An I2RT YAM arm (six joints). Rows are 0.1 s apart.
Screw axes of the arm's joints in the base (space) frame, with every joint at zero. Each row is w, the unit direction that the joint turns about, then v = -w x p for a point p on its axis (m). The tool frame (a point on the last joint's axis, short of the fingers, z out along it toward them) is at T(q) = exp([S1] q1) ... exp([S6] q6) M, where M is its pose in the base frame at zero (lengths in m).
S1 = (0, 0, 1, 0, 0, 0)
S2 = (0, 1, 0, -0.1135, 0, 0.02)
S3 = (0, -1, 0, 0.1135, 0, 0.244)
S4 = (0, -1, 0, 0.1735, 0, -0.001)
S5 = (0, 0, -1, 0, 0.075, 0)
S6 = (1, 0, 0, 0, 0.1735, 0)
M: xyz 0.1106 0 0.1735 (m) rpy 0 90 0 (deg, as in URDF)
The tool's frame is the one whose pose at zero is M.
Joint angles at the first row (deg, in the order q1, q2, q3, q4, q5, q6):
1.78 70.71 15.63 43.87 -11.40 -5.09
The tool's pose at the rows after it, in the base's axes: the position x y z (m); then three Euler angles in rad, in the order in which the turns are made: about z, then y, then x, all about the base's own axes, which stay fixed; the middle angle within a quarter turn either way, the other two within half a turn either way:
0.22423 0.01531 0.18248 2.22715 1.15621 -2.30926
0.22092 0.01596 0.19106 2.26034 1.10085 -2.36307
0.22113 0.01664 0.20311 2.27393 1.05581 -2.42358
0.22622 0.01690 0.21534 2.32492 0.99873 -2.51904
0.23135 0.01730 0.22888 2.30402 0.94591 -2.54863
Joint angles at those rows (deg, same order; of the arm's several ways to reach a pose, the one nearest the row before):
1.41 65.79 17.97 31.44 -15.98 -6.82
1.40 62.40 20.25 22.43 -17.22 -8.66
1.54 60.40 23.79 13.72 -17.49 -11.84
1.65 60.76 28.79 4.61 -16.94 -14.88
1.60 61.57 33.62 -2.66 -17.70 -18.47

